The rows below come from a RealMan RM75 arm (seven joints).
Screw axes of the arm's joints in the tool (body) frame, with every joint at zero. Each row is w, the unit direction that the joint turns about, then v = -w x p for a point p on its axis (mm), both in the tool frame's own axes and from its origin. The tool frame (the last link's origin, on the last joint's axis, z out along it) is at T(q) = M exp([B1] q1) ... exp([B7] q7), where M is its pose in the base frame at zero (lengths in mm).
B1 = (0, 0, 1, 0, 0, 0)
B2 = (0, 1, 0, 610, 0, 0)
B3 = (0, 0, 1, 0, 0, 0)
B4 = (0, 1, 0, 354, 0, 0)
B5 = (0, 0, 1, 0, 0, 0)
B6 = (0, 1, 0, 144, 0, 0)
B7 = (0, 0, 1, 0, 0, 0)
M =
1 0 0 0
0 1 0 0
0 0 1 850.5
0 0 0 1
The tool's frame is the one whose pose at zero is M.
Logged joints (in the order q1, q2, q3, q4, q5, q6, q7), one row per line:
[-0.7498 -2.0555 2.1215 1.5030 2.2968 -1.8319 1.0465]
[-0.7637 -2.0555 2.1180 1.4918 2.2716 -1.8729 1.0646]
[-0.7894 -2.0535 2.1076 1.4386 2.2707 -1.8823 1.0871]
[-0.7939 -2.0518 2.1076 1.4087 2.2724 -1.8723 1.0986]
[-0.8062 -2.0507 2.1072 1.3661 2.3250 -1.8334 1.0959]
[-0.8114 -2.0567 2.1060 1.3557 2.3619 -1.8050 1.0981]
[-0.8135 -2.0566 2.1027 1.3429 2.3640 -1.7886 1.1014]
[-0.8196 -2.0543 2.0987 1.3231 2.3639 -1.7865 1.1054]
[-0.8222 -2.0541 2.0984 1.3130 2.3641 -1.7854 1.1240]
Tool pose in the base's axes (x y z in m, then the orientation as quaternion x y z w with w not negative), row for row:
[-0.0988 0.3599 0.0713 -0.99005 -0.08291 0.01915 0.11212]
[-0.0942 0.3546 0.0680 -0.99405 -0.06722 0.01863 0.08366]
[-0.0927 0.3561 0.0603 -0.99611 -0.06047 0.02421 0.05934]
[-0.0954 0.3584 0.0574 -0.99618 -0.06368 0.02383 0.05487]
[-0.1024 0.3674 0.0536 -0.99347 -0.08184 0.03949 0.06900]
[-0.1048 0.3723 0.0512 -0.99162 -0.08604 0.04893 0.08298]
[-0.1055 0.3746 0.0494 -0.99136 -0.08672 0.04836 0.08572]
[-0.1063 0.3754 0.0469 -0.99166 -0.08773 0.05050 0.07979]
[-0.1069 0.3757 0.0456 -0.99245 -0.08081 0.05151 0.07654]
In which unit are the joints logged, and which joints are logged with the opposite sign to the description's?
The joints are logged in radians. Opposite sign: q3, q4.
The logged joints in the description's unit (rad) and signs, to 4 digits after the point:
[-0.7498 -2.0555 -2.1215 -1.5030 2.2968 -1.8319 1.0465]
[-0.7637 -2.0555 -2.1180 -1.4918 2.2716 -1.8729 1.0646]
[-0.7894 -2.0535 -2.1076 -1.4386 2.2707 -1.8823 1.0871]
[-0.7939 -2.0518 -2.1076 -1.4087 2.2724 -1.8723 1.0986]
[-0.8062 -2.0507 -2.1072 -1.3661 2.3250 -1.8334 1.0959]
[-0.8114 -2.0567 -2.1060 -1.3557 2.3619 -1.8050 1.0981]
[-0.8135 -2.0566 -2.1027 -1.3429 2.3640 -1.7886 1.1014]
[-0.8196 -2.0543 -2.0987 -1.3231 2.3639 -1.7865 1.1054]
[-0.8222 -2.0541 -2.0984 -1.3130 2.3641 -1.7854 1.1240]

